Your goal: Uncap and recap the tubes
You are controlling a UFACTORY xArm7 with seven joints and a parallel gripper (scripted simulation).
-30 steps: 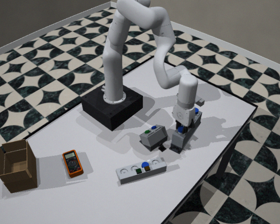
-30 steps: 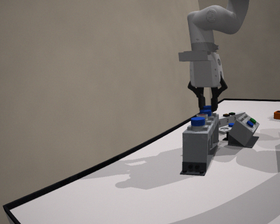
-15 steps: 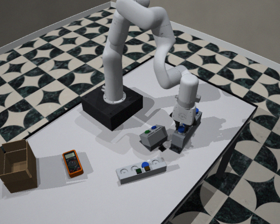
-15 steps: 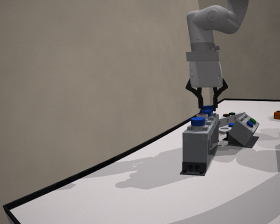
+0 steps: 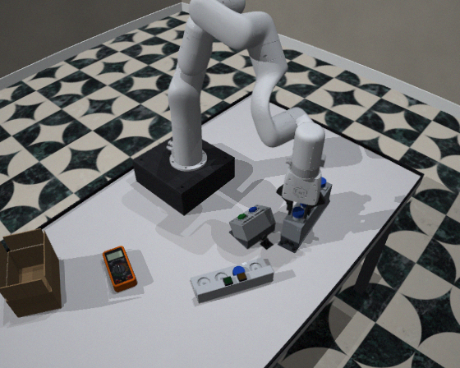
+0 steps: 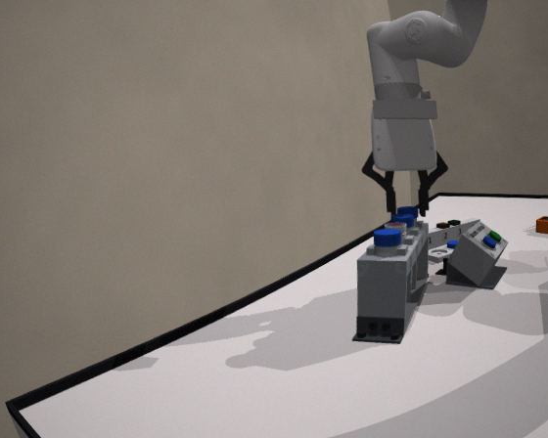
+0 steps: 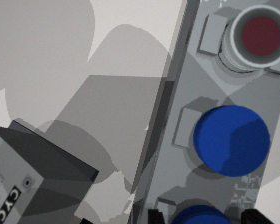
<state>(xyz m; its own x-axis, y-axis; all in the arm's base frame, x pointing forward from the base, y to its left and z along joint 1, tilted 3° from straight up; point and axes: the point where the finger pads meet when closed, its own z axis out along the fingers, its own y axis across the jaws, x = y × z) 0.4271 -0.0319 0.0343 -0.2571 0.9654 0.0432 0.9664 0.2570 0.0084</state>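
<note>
My gripper is now 14 cm past the blue key, 2 cm to the left of it and 6 cm above it. From my hand the other things lie so: green key: 15 cm behind, 6 cm to the right, 6 cm below; then orange multimeter: 36 cm behind, 40 cm to the right, 11 cm below; then key housing: 13 cm behind, 5 cm to the right, 8 cm below.
</note>
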